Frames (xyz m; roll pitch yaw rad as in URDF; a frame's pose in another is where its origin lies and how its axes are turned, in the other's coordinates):
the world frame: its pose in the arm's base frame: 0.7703 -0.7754 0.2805 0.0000 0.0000 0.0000
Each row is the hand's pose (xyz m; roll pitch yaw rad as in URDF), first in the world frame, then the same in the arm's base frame.
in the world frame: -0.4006 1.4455 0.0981 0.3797 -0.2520 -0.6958
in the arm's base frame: 0.3697 0.6701 0.3786 0.3797 -0.2520 -0.6958
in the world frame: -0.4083 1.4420 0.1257 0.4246 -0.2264 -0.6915
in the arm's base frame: 0.3620 0.6666 0.4062 0.4246 -0.2264 -0.6915
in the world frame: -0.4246 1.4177 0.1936 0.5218 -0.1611 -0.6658
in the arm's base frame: 0.3457 0.6423 0.4741 0.5218 -0.1611 -0.6658
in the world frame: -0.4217 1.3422 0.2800 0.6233 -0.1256 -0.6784
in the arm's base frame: 0.3486 0.5668 0.5605 0.6233 -0.1256 -0.6784
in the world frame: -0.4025 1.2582 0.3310 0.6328 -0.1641 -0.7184
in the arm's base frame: 0.3678 0.4828 0.6115 0.6328 -0.1641 -0.7184
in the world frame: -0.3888 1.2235 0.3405 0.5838 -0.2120 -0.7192
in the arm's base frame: 0.3815 0.4481 0.6210 0.5838 -0.2120 -0.7192
